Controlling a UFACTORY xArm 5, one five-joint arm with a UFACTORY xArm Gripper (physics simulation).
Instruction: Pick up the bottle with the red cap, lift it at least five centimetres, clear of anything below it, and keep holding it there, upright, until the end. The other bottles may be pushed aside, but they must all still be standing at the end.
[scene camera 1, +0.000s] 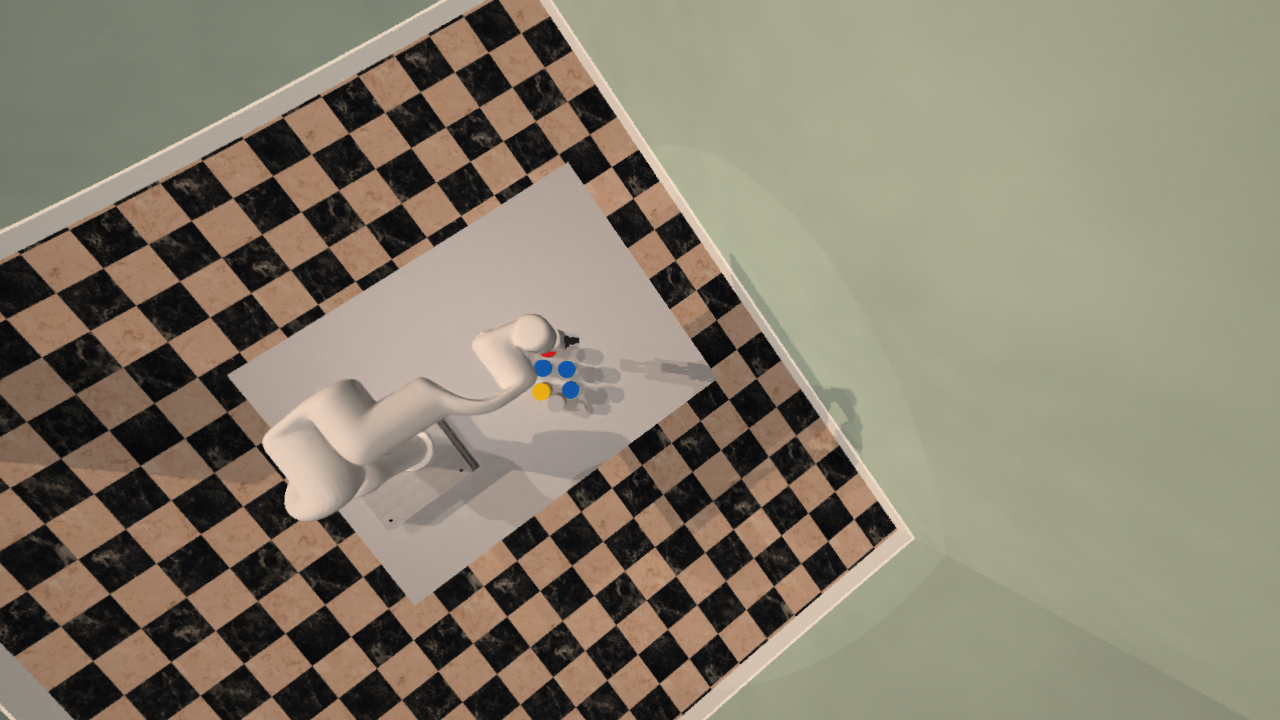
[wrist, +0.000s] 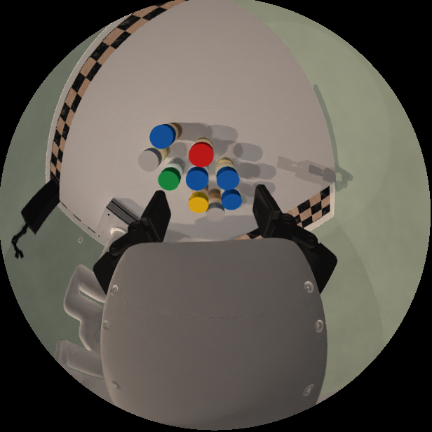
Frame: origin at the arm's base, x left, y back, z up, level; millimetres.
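Seen in the pictures: arm's base at its link origin: (scene camera 1: 412, 449).
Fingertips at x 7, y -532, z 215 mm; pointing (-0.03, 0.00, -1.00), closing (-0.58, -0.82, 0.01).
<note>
Offsets run from my fingertips to a thing's middle. Level surfaces: height alone.
The red-capped bottle @[dx +4, dy +21, dz -230 mm] (scene camera 1: 548, 353) (wrist: 201, 155) stands upright in the group. In the scene view its cap is partly hidden by the arm. My gripper (wrist: 210, 199) is open and empty, above the bottles. In the wrist view the red cap lies beyond the fingertips, slightly left of the midline between them. A blue cap @[dx -37, dy +70, dz -190 mm] (scene camera 1: 543, 368) (wrist: 197, 178) is close on the near side of the red one, with another blue cap @[dx -83, dy +12, dz -190 mm] (scene camera 1: 566, 368) (wrist: 227, 178) to its right and a green cap (wrist: 169, 179) to its left.
A yellow cap @[dx -94, dy +117, dz -190 mm] (scene camera 1: 540, 391) (wrist: 198, 203), a blue cap @[dx -143, dy +41, dz -190 mm] (scene camera 1: 571, 389) (wrist: 231, 199) and a grey cap (wrist: 215, 212) are nearest the fingers. Another blue cap (wrist: 162, 136) and a grey cap (wrist: 150, 159) stand left of the red one. All stand on the pale surface @[dz -283 mm] (scene camera 1: 465, 268) (wrist: 200, 65).
</note>
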